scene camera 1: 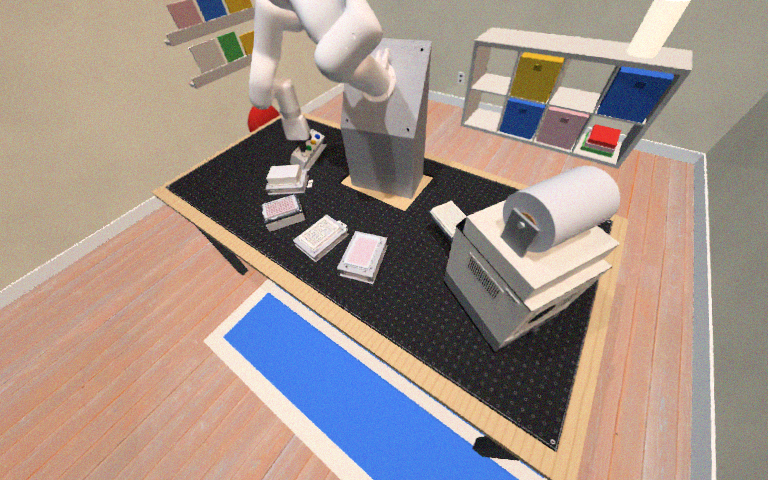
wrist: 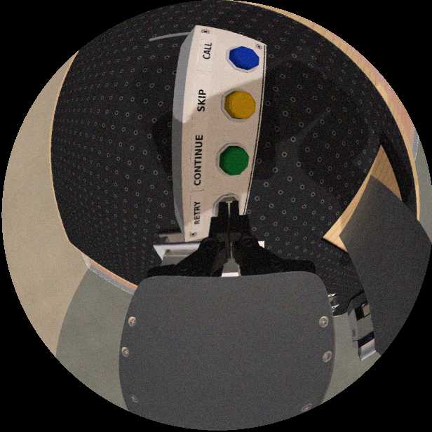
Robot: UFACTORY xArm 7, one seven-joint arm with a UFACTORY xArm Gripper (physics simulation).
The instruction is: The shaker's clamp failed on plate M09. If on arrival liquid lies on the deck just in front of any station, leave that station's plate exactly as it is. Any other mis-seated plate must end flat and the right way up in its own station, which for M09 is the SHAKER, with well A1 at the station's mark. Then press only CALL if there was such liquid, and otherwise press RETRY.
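Where they show: gripper, fingertip midpoint: (scene camera 1: 303,150); arm's base, origin of the base link: (scene camera 1: 378,82).
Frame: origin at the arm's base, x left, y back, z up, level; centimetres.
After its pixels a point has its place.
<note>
The button panel (scene camera 1: 299,156) {x -35.0, y -19.3, z -32.9 cm} (wrist: 210,125) stands at the back left of the deck. It carries blue CALL (wrist: 244,58), yellow SKIP (wrist: 240,104) and green CONTINUE (wrist: 234,160) buttons. My gripper (scene camera 1: 304,148) {x -35.0, y -16.2, z -31.5 cm} (wrist: 230,214) is shut and empty, its tips over the RETRY button, which they mostly hide; contact cannot be told. In the scene view, a station with a white block-like top (scene camera 1: 284,175) {x -27.8, y -32.2, z -32.1 cm}, a pinkish plate (scene camera 1: 281,207) {x -13.2, y -43.9, z -32.8 cm}, a pale plate (scene camera 1: 321,236) {x 8.2, y -42.4, z -35.1 cm} and a pink plate (scene camera 1: 363,250) {x 25.2, y -37.8, z -33.3 cm} stand in a row. Their labels and A1 corners are too small to read.
The grey arm pedestal (scene camera 1: 385,141) {x 7.8, y -6.3, z -15.9 cm} rises right of the panel. A large device with a white roll (scene camera 1: 566,206) {x 67.7, y -27.3, z 5.2 cm} stands at the deck's right, with a pale pad (scene camera 1: 449,216) {x 40.5, y -12.2, z -28.1 cm} beside it. A thin cable (wrist: 167,37) runs from the panel's CALL end.
</note>
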